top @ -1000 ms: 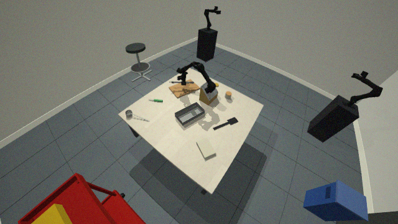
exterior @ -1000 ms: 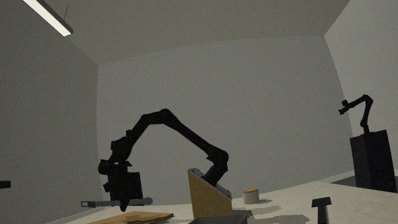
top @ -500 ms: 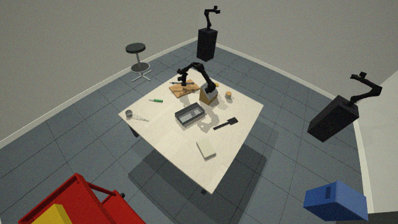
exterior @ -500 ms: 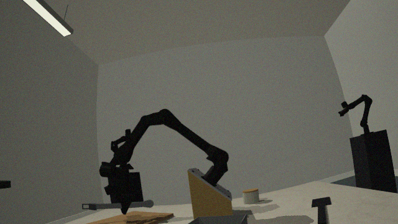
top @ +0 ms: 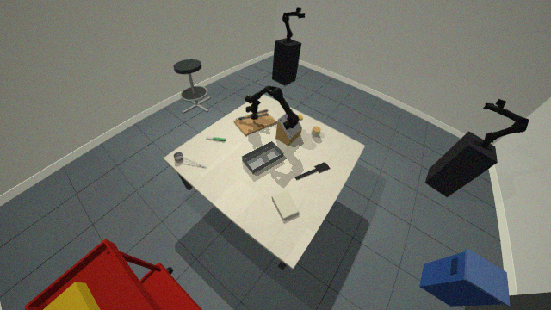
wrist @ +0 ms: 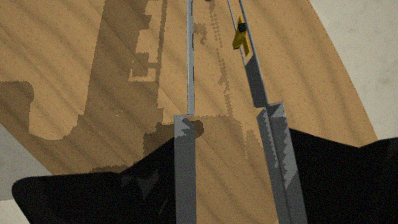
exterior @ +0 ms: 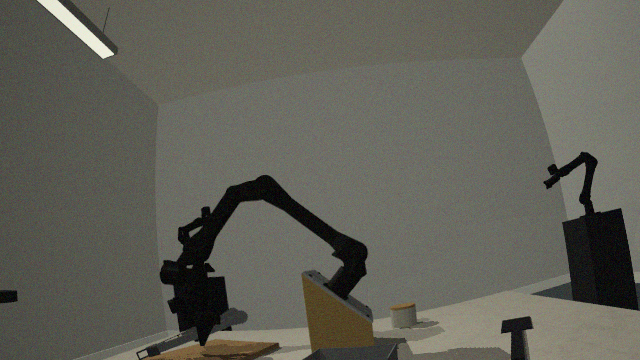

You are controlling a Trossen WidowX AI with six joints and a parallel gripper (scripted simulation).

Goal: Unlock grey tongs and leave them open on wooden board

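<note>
Right now the wooden board is 40 mm below my gripper tip, 20 mm to the left of it and 10 mm behind it. Also, from my gripper tip: small jar 530 mm to the left, 310 mm behind, 10 mm below; grey roasting tin 400 mm to the left, 270 mm ahead, 20 mm below; green-handled tool 420 mm ahead, 60 mm to the right, 40 mm below.
</note>
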